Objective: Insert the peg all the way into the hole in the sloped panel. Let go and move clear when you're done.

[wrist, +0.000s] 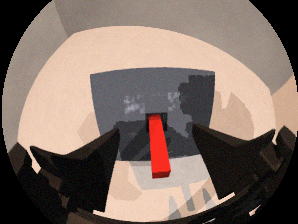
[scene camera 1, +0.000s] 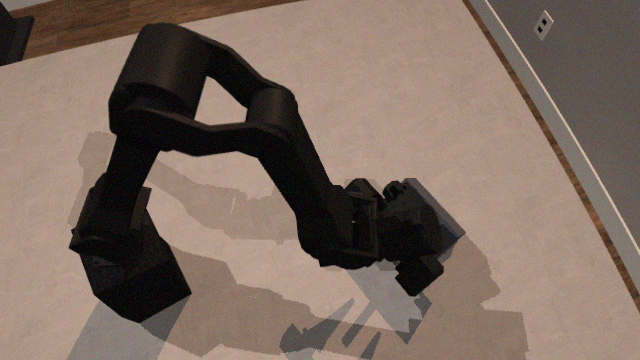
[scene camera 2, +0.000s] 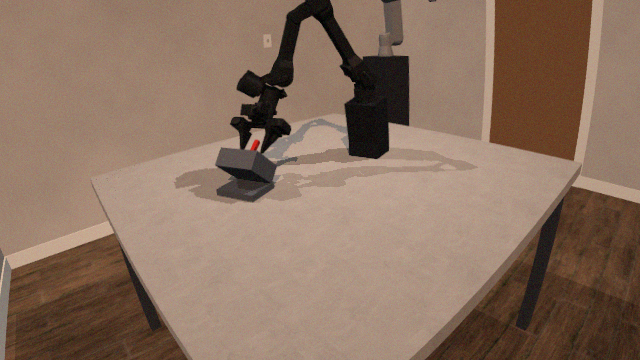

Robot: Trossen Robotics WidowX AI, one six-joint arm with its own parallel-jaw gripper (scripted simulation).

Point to a red peg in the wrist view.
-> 160,164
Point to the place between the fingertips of my gripper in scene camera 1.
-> At 405,229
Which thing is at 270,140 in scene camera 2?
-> My gripper.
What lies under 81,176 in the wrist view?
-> My gripper.
